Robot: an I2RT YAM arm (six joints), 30 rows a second.
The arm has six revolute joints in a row. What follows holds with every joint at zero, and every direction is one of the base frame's. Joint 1 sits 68 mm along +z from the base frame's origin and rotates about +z. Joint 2 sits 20 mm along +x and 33.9 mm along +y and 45.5 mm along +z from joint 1 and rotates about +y. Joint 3 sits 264 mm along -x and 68.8 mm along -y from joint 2 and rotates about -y. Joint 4 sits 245 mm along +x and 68.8 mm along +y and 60 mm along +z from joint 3 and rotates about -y. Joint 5 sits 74 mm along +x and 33.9 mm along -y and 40.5 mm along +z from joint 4 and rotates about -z. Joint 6 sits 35.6 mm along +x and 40.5 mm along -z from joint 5 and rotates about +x. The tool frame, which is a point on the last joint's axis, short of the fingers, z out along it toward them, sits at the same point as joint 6; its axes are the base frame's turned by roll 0, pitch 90 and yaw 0 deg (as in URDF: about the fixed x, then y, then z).
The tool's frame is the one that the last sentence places.
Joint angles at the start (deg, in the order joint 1, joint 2, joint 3, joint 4, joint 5, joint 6):
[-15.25 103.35 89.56 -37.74 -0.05 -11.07]
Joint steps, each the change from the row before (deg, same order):
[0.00 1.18 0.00 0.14 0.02 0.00]
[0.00 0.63 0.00 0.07 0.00 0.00]
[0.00 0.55 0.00 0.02 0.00 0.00]
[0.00 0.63 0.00 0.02 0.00 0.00]
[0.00 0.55 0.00 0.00 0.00 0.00]
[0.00 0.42 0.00 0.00 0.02 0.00]
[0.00 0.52 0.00 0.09 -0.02 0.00]
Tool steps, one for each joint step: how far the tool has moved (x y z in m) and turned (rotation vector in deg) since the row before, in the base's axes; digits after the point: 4 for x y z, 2 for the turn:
[0.0035 -0.0010 -0.0077 0.26 1.01 -0.01]
[0.0018 -0.0005 -0.0042 0.15 0.54 0.00]
[0.0015 -0.0004 -0.0037 0.14 0.51 0.00]
[0.0017 -0.0005 -0.0043 0.16 0.59 0.00]
[0.0014 -0.0004 -0.0038 0.14 0.53 0.00]
[0.0010 -0.0003 -0.0029 0.09 0.41 -0.01]
[0.0014 -0.0004 -0.0035 0.13 0.41 0.01]

